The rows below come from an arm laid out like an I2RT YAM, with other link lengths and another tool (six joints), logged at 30 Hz.
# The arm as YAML. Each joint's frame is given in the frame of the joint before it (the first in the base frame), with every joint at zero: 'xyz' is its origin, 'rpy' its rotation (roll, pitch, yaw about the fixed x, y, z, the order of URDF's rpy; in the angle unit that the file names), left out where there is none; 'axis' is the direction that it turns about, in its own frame. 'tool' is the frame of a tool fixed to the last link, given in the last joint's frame.
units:
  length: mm
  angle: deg
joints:
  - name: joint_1
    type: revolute
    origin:
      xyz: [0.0, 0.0, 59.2]
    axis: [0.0, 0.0, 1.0]
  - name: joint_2
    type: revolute
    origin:
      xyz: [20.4, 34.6, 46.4]
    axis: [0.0, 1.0, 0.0]
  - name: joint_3
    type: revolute
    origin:
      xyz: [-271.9, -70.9, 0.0]
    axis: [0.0, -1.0, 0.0]
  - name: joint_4
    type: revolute
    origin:
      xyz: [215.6, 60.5, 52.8]
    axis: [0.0, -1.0, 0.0]
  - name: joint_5
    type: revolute
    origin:
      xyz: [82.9, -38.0, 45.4]
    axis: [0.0, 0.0, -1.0]
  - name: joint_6
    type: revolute
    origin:
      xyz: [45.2, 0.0, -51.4]
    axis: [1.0, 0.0, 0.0]
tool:
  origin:
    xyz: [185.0, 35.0, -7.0]
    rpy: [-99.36, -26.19, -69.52]
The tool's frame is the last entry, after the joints.
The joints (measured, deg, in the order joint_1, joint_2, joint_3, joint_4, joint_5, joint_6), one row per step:
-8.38, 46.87, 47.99, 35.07, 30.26, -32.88
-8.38, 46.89, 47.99, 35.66, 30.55, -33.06
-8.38, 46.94, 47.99, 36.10, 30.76, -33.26
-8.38, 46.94, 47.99, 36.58, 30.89, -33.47
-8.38, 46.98, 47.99, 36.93, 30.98, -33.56
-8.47, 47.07, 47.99, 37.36, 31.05, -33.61
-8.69, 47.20, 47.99, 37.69, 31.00, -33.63
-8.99, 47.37, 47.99, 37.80, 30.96, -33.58
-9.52, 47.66, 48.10, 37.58, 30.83, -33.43
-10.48, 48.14, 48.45, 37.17, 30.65, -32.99
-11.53, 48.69, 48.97, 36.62, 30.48, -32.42
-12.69, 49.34, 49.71, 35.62, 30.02, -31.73
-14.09, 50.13, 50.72, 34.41, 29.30, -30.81
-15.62, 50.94, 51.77, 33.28, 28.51, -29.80
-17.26, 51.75, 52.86, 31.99, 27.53, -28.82
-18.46, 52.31, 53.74, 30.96, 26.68, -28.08
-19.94, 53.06, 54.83, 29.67, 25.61, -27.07
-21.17, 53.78, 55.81, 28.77, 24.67, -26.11
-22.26, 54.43, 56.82, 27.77, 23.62, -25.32
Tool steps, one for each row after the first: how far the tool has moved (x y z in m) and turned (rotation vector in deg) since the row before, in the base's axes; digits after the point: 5 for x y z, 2 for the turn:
-0.00192, -0.00087, 0.00216, -0.02, -0.48, -0.33
-0.00119, -0.00068, 0.00139, -0.05, -0.28, -0.27
-0.00151, -0.00034, 0.00188, -0.12, -0.36, -0.21
-0.00082, -0.00025, 0.00120, -0.04, -0.26, -0.12
-0.00089, -0.00062, 0.00134, -0.04, -0.31, -0.17
-0.00047, -0.00091, 0.00085, -0.07, -0.18, -0.19
0.00017, -0.00145, -0.00028, 0.01, 0.03, -0.24
0.00104, -0.00246, -0.00128, 0.07, 0.32, -0.35
0.00087, -0.00450, -0.00093, 0.24, 0.28, -0.59
0.00076, -0.00505, -0.00049, 0.34, 0.23, -0.62
0.00202, -0.00491, -0.00091, 0.32, 0.51, -0.44
0.00228, -0.00544, -0.00010, 0.35, 0.47, -0.35
0.00168, -0.00597, 0.00047, 0.37, 0.32, -0.38
0.00183, -0.00618, 0.00006, 0.33, 0.48, -0.34
0.00123, -0.00412, 0.00053, 0.20, 0.33, -0.13
0.00187, -0.00527, 0.00019, 0.36, 0.41, -0.09
0.00160, -0.00432, 0.00104, 0.32, 0.13, 0.02
0.00192, -0.00328, 0.00109, 0.20, 0.26, 0.18

